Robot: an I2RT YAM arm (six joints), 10 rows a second.
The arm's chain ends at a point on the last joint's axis. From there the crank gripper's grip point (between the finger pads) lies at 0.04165 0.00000 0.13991 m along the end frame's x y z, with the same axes.
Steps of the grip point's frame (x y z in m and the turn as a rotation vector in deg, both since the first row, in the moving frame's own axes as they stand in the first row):
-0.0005, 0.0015, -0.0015, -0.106, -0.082, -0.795
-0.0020, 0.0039, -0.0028, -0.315, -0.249, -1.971
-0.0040, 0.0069, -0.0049, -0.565, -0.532, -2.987
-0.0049, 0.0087, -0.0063, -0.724, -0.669, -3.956
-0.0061, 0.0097, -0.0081, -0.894, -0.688, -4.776
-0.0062, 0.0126, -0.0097, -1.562, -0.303, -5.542
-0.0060, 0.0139, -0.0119, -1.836, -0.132, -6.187
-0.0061, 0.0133, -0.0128, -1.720, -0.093, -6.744
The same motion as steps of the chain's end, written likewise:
-0.0003, 0.0018, -0.0016, -0.106, -0.082, -0.795
-0.0014, 0.0046, -0.0030, -0.315, -0.249, -1.971
-0.0027, 0.0077, -0.0053, -0.565, -0.532, -2.987
-0.0032, 0.0097, -0.0068, -0.724, -0.669, -3.956
-0.0044, 0.0109, -0.0086, -0.894, -0.688, -4.776
-0.0055, 0.0128, -0.0099, -1.562, -0.303, -5.542
-0.0057, 0.0139, -0.0120, -1.836, -0.132, -6.187
-0.0058, 0.0140, -0.0129, -1.720, -0.093, -6.744

